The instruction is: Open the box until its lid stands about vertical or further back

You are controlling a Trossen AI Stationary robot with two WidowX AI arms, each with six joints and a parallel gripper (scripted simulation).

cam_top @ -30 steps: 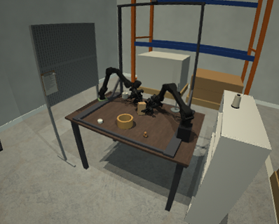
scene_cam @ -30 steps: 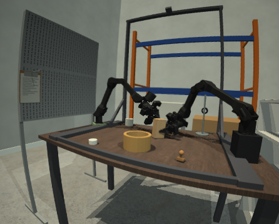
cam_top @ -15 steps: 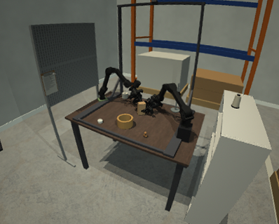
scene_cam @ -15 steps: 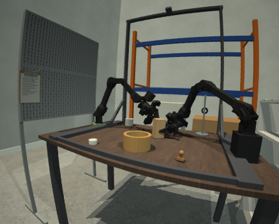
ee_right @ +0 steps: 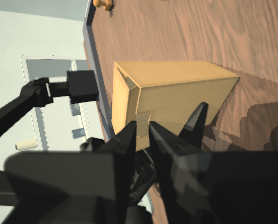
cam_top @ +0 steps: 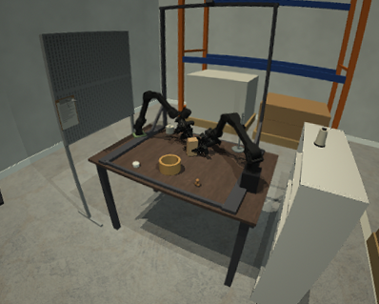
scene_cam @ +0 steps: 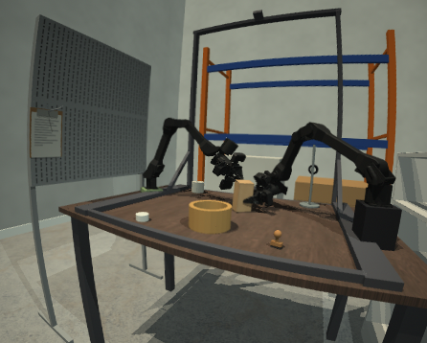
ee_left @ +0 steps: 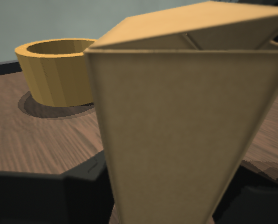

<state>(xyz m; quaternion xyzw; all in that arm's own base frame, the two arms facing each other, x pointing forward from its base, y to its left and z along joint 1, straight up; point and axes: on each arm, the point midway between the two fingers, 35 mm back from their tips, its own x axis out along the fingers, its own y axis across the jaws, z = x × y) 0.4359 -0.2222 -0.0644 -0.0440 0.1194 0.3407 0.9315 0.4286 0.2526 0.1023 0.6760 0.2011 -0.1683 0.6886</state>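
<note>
My right gripper is now 50 mm to the right of the tan paper carton, 50 mm above it and 30 mm short of it.
</note>
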